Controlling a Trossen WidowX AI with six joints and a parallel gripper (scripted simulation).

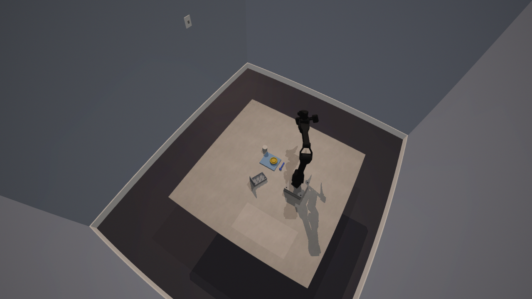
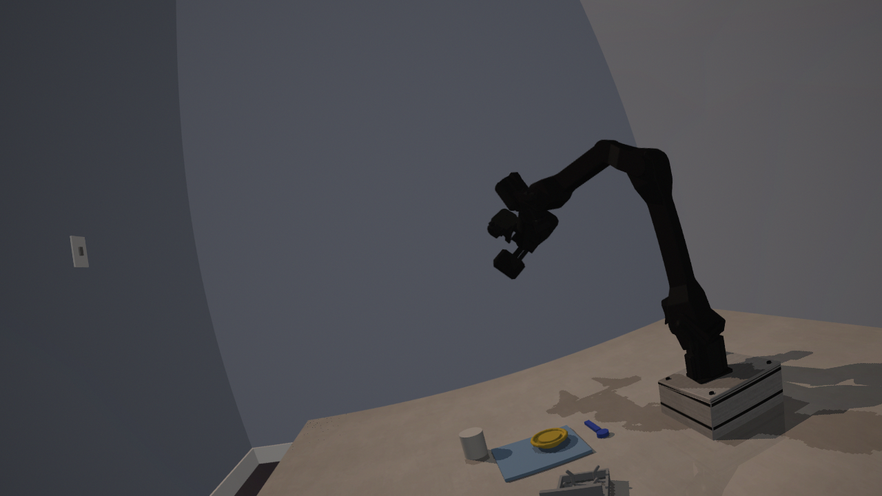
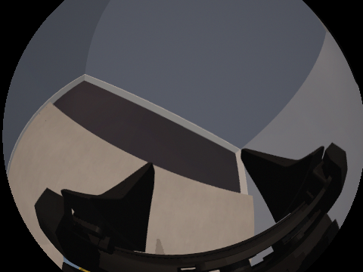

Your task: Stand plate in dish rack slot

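My gripper tip is 4 cm short of the yellow plate, 38 cm to the right of it and 31 cm above it. Round my gripper tip: white cup: 18 cm ahead, 35 cm to the left, 30 cm below; then blue spoon: 5 cm behind, 38 cm to the left, 32 cm below; then blue-grey mat: 6 cm ahead, 40 cm to the left, 32 cm below.
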